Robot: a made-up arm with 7 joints. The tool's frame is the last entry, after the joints.
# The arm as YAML. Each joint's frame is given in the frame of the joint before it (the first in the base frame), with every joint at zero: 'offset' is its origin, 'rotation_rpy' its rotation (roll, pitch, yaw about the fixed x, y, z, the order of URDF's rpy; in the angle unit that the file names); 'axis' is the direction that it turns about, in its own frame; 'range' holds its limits. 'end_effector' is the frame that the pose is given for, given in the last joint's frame.
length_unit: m
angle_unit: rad
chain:
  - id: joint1
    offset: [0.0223, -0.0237, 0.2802]
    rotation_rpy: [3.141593, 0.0, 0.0]
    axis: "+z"
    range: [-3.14, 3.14]
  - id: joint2
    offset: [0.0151, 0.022, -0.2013]
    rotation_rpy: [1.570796, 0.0, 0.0]
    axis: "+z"
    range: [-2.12, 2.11]
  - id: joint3
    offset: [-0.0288, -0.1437, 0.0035]
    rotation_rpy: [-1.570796, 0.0, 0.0]
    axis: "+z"
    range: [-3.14, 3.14]
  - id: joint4
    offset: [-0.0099, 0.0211, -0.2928]
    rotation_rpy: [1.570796, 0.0, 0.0]
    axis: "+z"
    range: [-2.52, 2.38]
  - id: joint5
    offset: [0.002, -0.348, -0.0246]
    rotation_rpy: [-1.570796, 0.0, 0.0]
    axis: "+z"
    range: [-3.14, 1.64]
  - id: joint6
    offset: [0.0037, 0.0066, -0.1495]
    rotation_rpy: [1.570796, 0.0, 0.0]
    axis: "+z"
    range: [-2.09, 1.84]
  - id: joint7
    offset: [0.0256, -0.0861, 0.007]
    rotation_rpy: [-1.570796, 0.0, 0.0]
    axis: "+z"
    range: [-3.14, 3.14]
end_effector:
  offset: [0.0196, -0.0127, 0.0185]
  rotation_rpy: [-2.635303, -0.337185, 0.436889]
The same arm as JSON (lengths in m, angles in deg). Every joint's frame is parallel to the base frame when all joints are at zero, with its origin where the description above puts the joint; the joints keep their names.
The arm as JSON. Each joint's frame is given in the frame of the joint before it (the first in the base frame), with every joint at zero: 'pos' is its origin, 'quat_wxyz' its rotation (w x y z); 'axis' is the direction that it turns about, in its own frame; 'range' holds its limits. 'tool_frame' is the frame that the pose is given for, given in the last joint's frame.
{"length_unit": "m", "angle_unit": "deg", "joints": [
  {"joint": "joint1", "pos": [0.0223, -0.0237, 0.2802], "quat_wxyz": [1.0, 0.0, 0.0, 0.0], "axis": [0.0, 0.0, -1.0], "range": [-179.91, 179.91]},
  {"joint": "joint2", "pos": [0.0151, -0.022, 0.2013], "quat_wxyz": [1.0, 0.0, 0.0, 0.0], "axis": [0.0, 1.0, 0.0], "range": [-121.47, 120.89]},
  {"joint": "joint3", "pos": [-0.0288, 0.0035, 0.1437], "quat_wxyz": [1.0, 0.0, 0.0, 0.0], "axis": [0.0, 0.0, -1.0], "range": [-179.91, 179.91]},
  {"joint": "joint4", "pos": [-0.0099, -0.0211, 0.2928], "quat_wxyz": [1.0, 0.0, 0.0, 0.0], "axis": [0.0, 1.0, 0.0], "range": [-144.39, 136.36]},
  {"joint": "joint5", "pos": [0.002, -0.0246, 0.348], "quat_wxyz": [1.0, 0.0, 0.0, 0.0], "axis": [0.0, 0.0, -1.0], "range": [-179.91, 93.97]},
  {"joint": "joint6", "pos": [0.0037, -0.0066, 0.1495], "quat_wxyz": [1.0, 0.0, 0.0, 0.0], "axis": [0.0, 1.0, 0.0], "range": [-119.75, 105.42]},
  {"joint": "joint7", "pos": [0.0256, 0.007, 0.0861], "quat_wxyz": [1.0, 0.0, 0.0, 0.0], "axis": [0.0, 0.0, -1.0], "range": [-179.91, 179.91]}
], "tool_frame": {"pos": [0.0196, 0.0127, -0.0185], "quat_wxyz": [0.922615, 0.276236, 0.105081, -0.247856]}}

